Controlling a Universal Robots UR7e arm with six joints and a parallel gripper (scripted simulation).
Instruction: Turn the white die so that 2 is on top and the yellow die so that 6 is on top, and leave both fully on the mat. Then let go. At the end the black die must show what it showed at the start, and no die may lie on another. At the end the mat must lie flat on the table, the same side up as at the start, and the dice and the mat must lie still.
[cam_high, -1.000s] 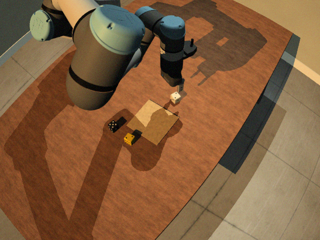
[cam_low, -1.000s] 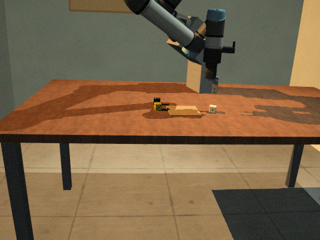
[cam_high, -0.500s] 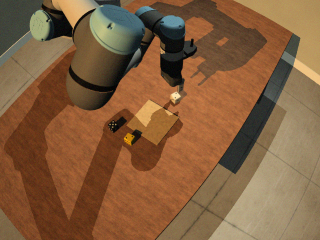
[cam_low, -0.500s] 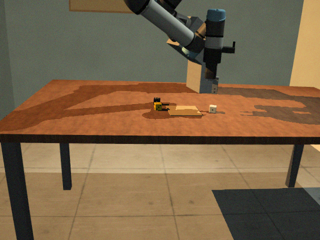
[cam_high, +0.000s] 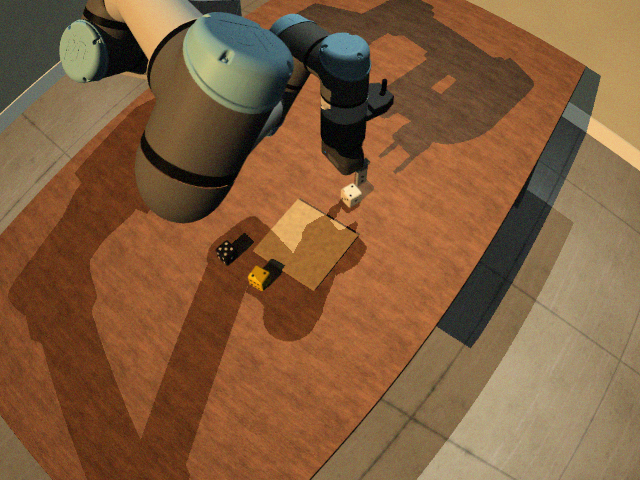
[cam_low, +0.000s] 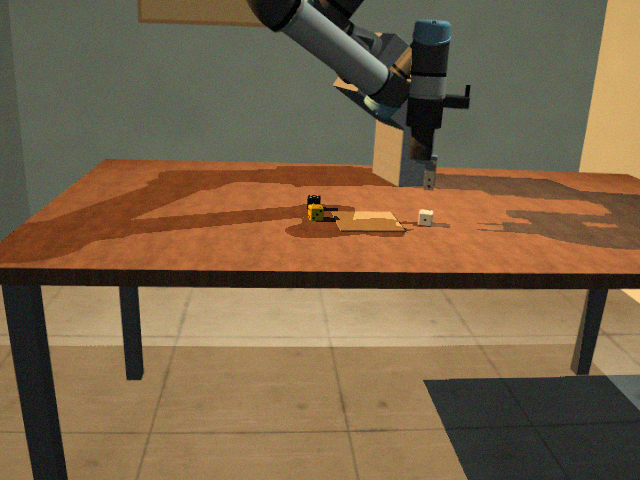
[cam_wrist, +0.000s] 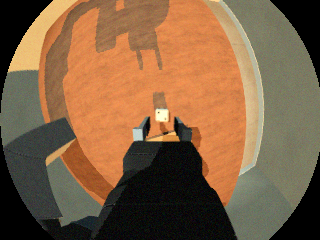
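Now: hand 9 cm above the white die. From my hand the other things lie so: yellow die: 4 cm behind, 24 cm to the right, 9 cm below; tan mat: 2 cm behind, 13 cm to the right, 10 cm below; black die: 12 cm behind, 23 cm to the right, 9 cm below.
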